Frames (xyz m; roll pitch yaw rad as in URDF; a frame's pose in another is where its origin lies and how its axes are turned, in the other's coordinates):
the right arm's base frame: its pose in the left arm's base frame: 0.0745 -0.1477 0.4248 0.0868 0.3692 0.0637
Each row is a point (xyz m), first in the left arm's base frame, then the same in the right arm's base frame.
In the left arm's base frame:
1: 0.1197 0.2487 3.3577
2: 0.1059 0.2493 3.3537
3: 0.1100 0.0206 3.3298
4: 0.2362 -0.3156 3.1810
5: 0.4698 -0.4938 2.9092
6: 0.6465 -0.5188 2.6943
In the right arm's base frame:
1: -0.9928 0.6306 2.7162
2: -1.0042 0.6313 2.7074
3: -1.0053 0.4014 2.7013
4: -0.8541 0.0504 2.6304
5: -0.5492 -0.1567 2.4743
6: -0.3086 -0.2046 2.3406

